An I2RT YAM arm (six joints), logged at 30 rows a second.
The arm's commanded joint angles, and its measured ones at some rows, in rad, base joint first. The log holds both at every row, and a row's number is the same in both.
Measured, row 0:
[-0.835 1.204 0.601 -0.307 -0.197 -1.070]
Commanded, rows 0 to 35:
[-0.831 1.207 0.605 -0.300 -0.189 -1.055]
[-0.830 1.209 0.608 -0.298 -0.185 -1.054]
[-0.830 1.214 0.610 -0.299 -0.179 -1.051]
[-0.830 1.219 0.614 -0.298 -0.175 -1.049]
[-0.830 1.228 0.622 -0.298 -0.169 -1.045]
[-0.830 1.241 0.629 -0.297 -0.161 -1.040]
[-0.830 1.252 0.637 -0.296 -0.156 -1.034]
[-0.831 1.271 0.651 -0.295 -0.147 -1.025]
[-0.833 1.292 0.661 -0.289 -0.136 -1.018]
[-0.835 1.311 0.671 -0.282 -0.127 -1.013]
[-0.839 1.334 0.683 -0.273 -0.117 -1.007]
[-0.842 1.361 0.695 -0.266 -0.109 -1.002]
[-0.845 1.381 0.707 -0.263 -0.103 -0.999]
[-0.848 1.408 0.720 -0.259 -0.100 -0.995]
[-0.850 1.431 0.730 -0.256 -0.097 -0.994]
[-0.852 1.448 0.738 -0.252 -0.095 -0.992]
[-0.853 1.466 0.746 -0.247 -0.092 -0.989]
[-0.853 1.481 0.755 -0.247 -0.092 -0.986]
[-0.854 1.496 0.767 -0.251 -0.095 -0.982]
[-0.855 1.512 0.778 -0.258 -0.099 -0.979]
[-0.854 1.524 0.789 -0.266 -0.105 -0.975]
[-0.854 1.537 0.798 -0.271 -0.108 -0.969]
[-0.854 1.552 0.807 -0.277 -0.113 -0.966]
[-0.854 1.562 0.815 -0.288 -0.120 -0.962]
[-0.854 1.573 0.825 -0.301 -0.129 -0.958]
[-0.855 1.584 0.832 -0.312 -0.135 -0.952]
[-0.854 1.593 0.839 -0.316 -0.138 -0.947]
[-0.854 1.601 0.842 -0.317 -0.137 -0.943]
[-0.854 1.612 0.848 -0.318 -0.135 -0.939]
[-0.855 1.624 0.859 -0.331 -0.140 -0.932]
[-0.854 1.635 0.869 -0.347 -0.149 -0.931]
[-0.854 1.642 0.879 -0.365 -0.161 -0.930]
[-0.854 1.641 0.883 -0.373 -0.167 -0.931]
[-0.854 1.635 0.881 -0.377 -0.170 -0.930]
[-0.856 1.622 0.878 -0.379 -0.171 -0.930]
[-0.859 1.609 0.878 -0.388 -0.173 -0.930]
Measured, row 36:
[-0.856 1.630 0.875 -0.336 -0.142 -0.941]
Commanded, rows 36 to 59:
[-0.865 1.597 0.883 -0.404 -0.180 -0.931]
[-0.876 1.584 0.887 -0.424 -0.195 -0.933]
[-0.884 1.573 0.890 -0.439 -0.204 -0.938]
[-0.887 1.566 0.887 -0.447 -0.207 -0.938]
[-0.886 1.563 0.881 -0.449 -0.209 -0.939]
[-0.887 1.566 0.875 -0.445 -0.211 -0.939]
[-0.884 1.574 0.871 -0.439 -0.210 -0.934]
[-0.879 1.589 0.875 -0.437 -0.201 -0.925]
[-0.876 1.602 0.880 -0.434 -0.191 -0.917]
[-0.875 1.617 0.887 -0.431 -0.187 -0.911]
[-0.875 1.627 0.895 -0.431 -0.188 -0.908]
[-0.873 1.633 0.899 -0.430 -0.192 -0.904]
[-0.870 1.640 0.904 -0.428 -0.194 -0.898]
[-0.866 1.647 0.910 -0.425 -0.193 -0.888]
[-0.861 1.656 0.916 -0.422 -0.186 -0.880]
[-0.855 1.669 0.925 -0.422 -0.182 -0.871]
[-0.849 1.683 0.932 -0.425 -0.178 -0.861]
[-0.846 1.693 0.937 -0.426 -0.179 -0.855]
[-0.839 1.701 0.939 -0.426 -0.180 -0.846]
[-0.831 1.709 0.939 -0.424 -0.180 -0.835]
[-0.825 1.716 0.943 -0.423 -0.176 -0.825]
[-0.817 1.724 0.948 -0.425 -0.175 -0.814]
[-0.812 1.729 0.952 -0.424 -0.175 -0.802]
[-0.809 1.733 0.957 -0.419 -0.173 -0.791]
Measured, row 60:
[-0.821 1.716 0.952 -0.417 -0.186 -0.833]
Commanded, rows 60 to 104:
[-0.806 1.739 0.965 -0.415 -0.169 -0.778]
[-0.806 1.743 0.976 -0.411 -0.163 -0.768]
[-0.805 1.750 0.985 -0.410 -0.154 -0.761]
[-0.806 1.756 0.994 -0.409 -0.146 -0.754]
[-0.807 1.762 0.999 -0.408 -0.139 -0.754]
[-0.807 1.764 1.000 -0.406 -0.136 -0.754]
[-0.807 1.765 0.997 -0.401 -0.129 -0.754]
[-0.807 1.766 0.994 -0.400 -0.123 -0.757]
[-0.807 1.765 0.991 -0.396 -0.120 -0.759]
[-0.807 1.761 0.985 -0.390 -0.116 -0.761]
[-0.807 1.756 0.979 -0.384 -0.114 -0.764]
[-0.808 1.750 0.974 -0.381 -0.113 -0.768]
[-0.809 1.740 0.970 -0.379 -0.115 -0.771]
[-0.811 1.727 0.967 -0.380 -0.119 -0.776]
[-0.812 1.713 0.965 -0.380 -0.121 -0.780]
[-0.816 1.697 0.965 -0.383 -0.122 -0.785]
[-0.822 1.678 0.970 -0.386 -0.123 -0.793]
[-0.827 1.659 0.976 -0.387 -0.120 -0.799]
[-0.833 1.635 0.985 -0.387 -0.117 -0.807]
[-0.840 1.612 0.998 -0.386 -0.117 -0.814]
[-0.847 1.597 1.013 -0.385 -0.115 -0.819]
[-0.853 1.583 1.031 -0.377 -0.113 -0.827]
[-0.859 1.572 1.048 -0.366 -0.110 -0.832]
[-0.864 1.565 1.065 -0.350 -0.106 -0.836]
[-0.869 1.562 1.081 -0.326 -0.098 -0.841]
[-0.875 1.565 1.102 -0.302 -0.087 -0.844]
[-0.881 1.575 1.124 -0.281 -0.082 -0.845]
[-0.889 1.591 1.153 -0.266 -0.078 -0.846]
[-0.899 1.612 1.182 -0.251 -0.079 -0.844]
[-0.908 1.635 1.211 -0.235 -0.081 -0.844]
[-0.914 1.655 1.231 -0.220 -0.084 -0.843]
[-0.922 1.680 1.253 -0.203 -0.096 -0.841]
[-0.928 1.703 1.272 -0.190 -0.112 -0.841]
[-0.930 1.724 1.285 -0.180 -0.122 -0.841]
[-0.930 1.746 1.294 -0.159 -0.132 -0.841]
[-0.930 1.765 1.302 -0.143 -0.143 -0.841]
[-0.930 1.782 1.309 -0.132 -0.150 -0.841]
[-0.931 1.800 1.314 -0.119 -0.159 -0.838]
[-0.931 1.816 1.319 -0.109 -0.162 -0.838]
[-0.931 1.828 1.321 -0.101 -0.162 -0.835]
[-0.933 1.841 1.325 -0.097 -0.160 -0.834]
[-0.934 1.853 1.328 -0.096 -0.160 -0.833]
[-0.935 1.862 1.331 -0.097 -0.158 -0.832]
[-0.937 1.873 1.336 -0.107 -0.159 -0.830]
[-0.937 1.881 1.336 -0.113 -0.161 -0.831]
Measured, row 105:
[-0.936 1.867 1.328 -0.128 -0.141 -0.838]
